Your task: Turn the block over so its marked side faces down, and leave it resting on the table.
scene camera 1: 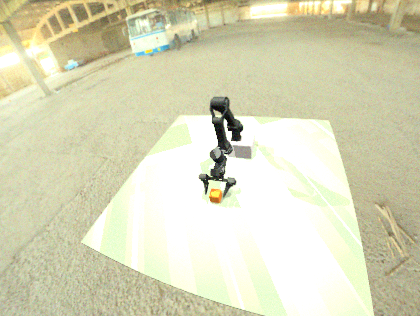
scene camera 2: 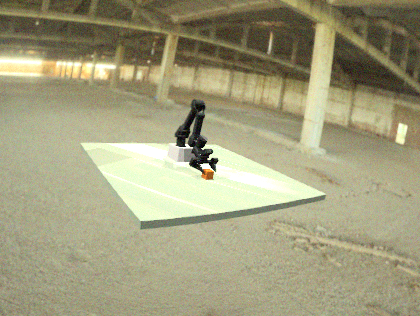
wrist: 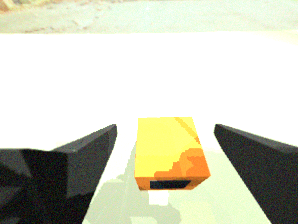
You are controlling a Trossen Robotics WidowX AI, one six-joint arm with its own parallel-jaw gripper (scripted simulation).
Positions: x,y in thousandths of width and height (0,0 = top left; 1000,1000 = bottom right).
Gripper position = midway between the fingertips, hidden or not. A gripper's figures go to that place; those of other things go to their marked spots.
Scene:
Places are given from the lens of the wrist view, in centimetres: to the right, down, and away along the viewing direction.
my gripper (wrist: 555,574): 2, 2, 11
orange block (wrist: 569,699): 2, 3, 9

